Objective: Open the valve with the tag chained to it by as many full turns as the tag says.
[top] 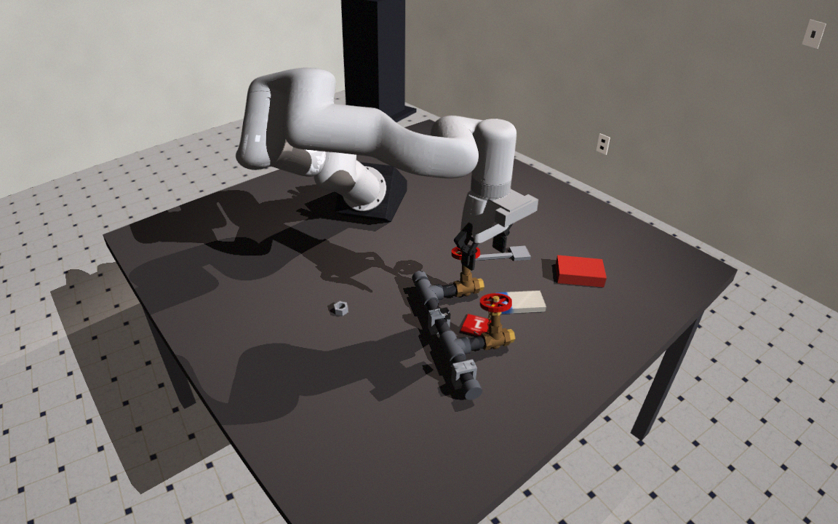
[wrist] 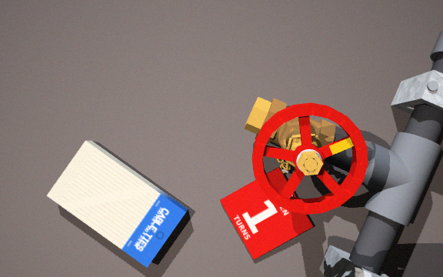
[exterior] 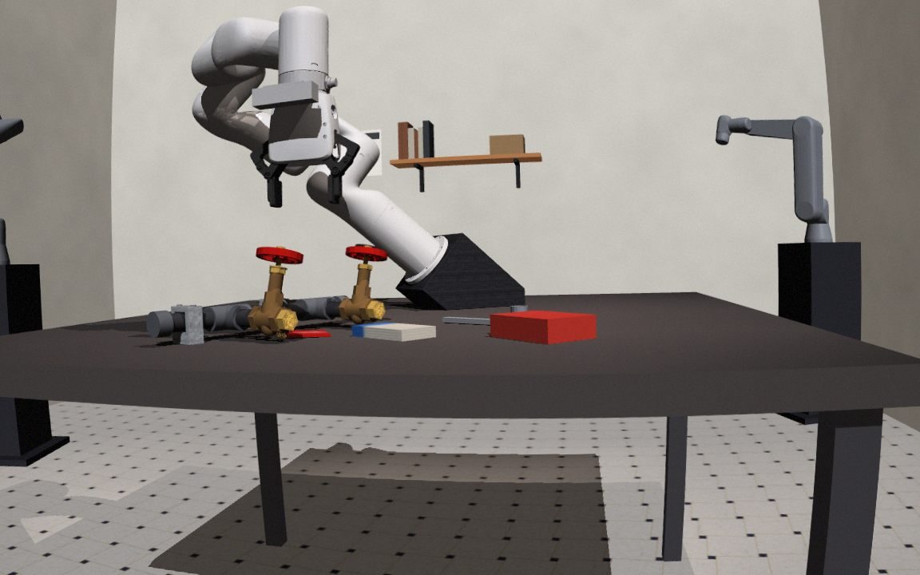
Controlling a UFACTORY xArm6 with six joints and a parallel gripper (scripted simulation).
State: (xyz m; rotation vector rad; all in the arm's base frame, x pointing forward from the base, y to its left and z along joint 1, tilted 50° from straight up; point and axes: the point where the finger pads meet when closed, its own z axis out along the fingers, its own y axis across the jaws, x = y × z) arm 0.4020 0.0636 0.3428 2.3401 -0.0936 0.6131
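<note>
Right now the red tag is 200 mm below my hand, 10 mm to the right of it and 10 mm ahead of it. Also, from my hand: grey nut (280 mm behind, 190 mm below, 140 mm to the right); then cable-tie box (190 mm below, 120 mm to the left, 50 mm ahead); then grey flat tool (280 mm to the left, 190 mm below, 70 mm behind).
</note>
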